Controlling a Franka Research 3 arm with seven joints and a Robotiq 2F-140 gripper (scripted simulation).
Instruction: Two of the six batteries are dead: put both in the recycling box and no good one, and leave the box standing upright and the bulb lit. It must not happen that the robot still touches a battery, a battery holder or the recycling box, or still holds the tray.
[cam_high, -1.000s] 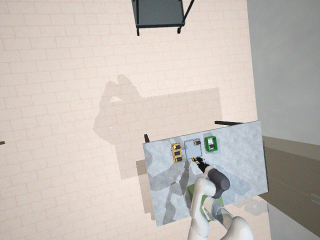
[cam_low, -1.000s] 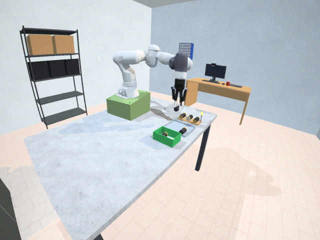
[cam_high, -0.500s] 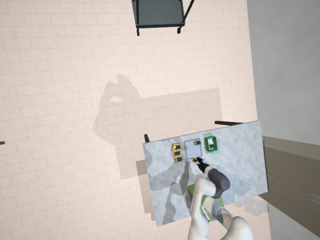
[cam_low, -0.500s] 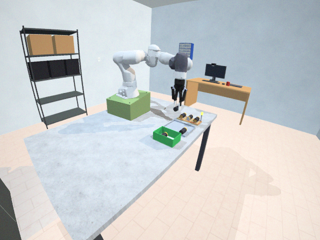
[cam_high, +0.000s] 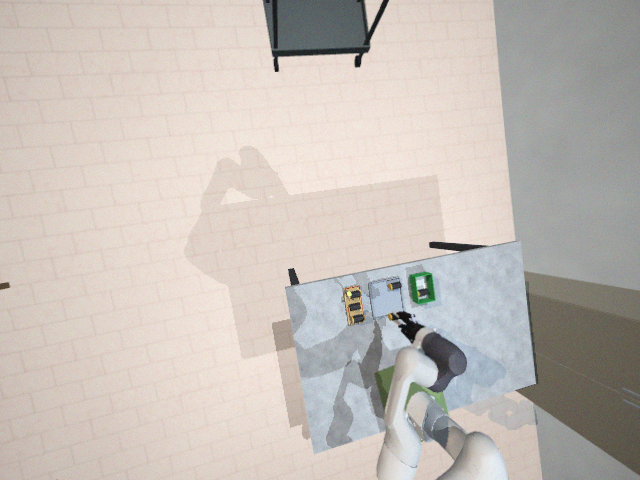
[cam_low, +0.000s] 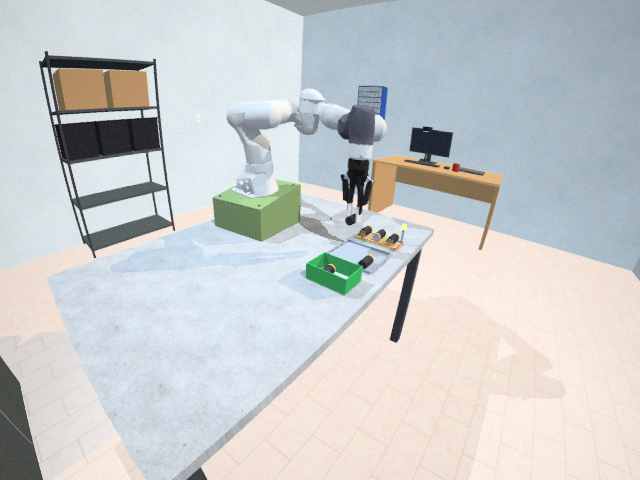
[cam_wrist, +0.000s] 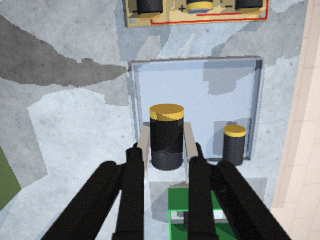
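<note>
Right now my hand is 23 cm to the left of the green recycling box, 14 cm above it and 4 cm short of it. The rest, counted from my hand: grey tray: 15 cm below, 5 cm ahead, 3 cm to the right; post: 18 cm to the left, 16 cm ahead, 12 cm below.
</note>
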